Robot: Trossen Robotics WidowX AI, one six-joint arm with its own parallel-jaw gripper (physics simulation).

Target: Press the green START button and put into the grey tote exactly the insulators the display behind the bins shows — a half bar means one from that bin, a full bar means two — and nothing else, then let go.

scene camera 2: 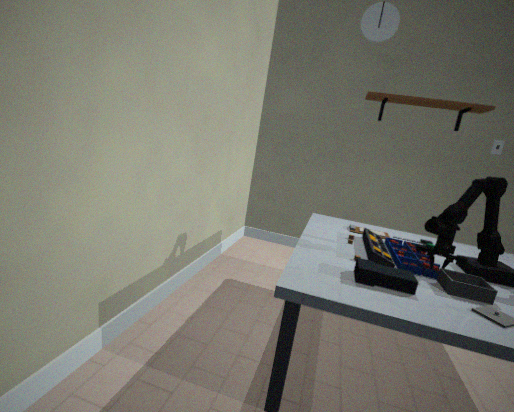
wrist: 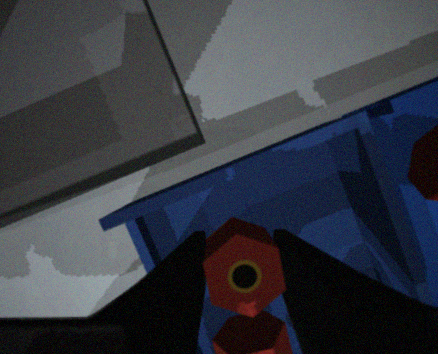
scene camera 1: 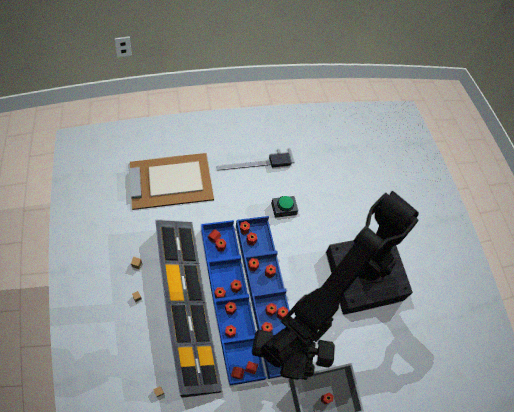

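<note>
The green START button [scene camera 1: 286,202] stands beyond the bins. The display [scene camera 1: 174,282] [scene camera 2: 372,246] shows one full bar in the second row, left column, and half bars in both columns of the fourth row. The blue bins [scene camera 1: 227,275] [wrist: 310,200] hold red insulators, upright or lying. The grey tote [scene camera 1: 356,389] [scene camera 2: 467,288] [wrist: 125,169] holds one red insulator [scene camera 1: 327,398]. My gripper [wrist: 239,241] is shut on an upright red insulator [wrist: 220,275] in the end compartment of the bin strip nearer the arm; another insulator [wrist: 252,335] lies beside it. The arm hides this compartment in scene camera 1.
A clipboard [scene camera 1: 207,177] and a caliper [scene camera 1: 245,165] lie beyond the bins. Small wooden cubes [scene camera 1: 136,262] [scene camera 1: 137,296] [scene camera 1: 158,391] lie behind the display. A long black box [scene camera 2: 385,278] and a flat plate [scene camera 2: 494,316] lie near the table edge.
</note>
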